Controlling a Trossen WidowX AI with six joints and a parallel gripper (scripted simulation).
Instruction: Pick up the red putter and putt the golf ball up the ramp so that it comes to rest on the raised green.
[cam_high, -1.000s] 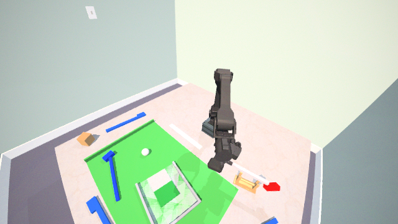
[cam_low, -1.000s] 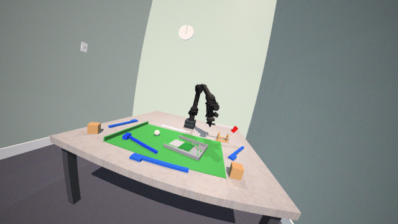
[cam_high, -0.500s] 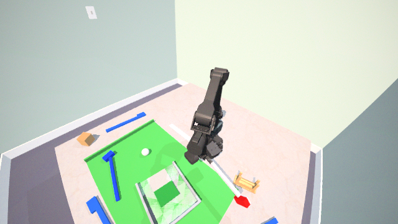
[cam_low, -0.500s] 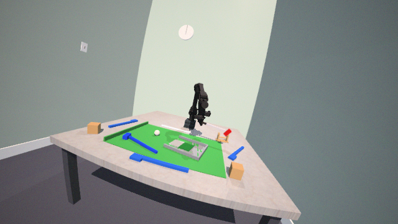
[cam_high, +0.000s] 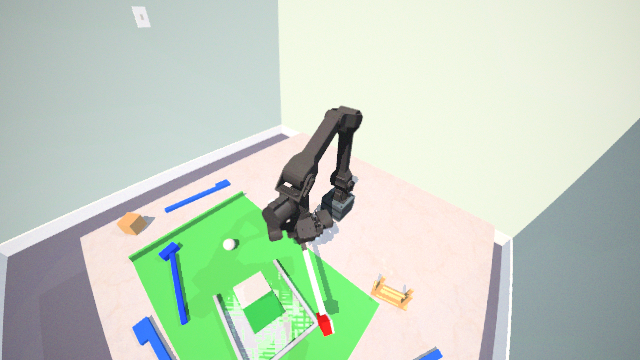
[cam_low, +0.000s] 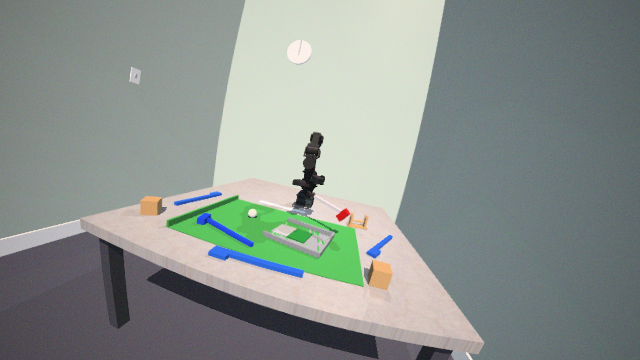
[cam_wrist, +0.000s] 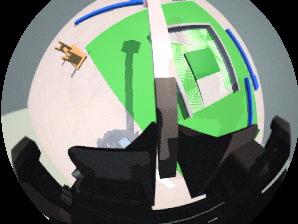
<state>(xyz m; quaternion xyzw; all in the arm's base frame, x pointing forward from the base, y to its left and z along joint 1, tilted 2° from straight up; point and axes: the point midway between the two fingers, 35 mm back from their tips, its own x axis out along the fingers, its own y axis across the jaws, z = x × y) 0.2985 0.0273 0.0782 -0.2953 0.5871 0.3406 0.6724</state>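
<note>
Right now my gripper tip is 140 mm past the white strip, 160 mm to the left of it and 130 mm above it. Round my gripper tip: blue putter (310 mm ahead, 280 mm to the right, 110 mm below); then white golf ball (120 mm ahead, 240 mm to the right, 100 mm below); then wooden stand (80 mm behind, 310 mm to the left, 90 mm below).
</note>
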